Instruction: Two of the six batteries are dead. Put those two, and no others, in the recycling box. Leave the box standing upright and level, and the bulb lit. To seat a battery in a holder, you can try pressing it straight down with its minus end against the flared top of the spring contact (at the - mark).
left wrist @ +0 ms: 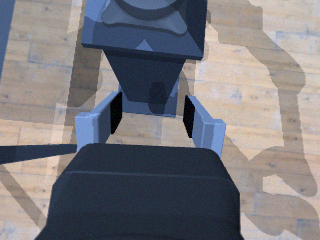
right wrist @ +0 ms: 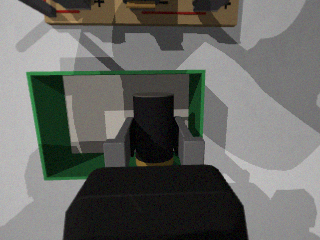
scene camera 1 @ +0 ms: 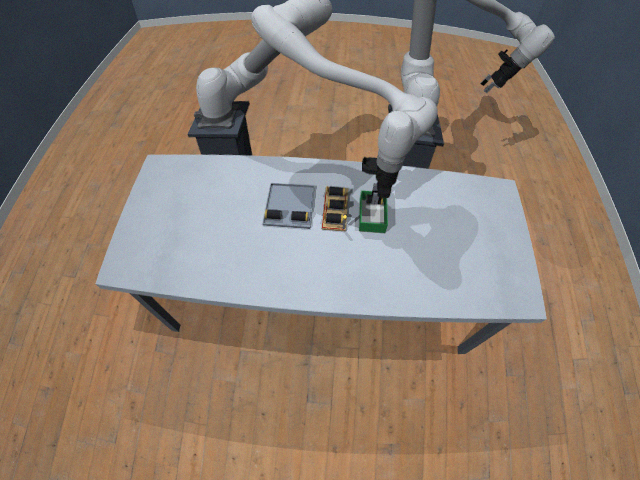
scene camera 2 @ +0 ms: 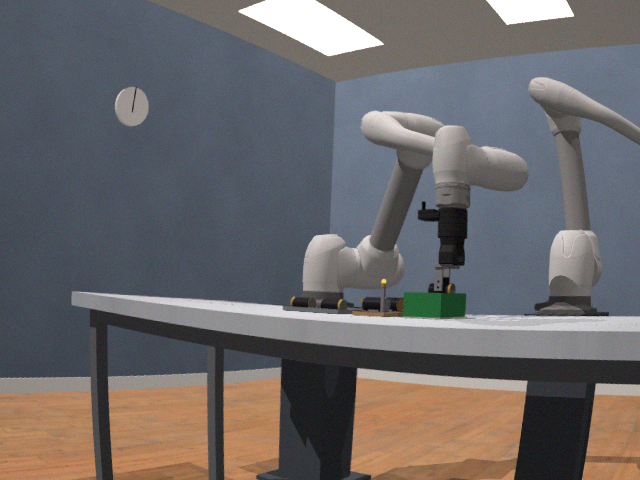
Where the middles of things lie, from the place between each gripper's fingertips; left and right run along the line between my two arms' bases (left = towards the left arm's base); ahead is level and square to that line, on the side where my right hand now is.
I see the green recycling box (scene camera 2: 415, 305) 3 cm ahead of my right hand (scene camera 2: 441, 291) and 7 cm below it. Also, from my right hand: grey tray (scene camera 1: 287, 197): 32 cm to the right, 8 cm below.
Now: left hand 60 cm short of the green recycling box, 56 cm to the left of it and 25 cm above it. Round my left hand: grey tray (57 cm ahead, 88 cm to the right, 26 cm below).
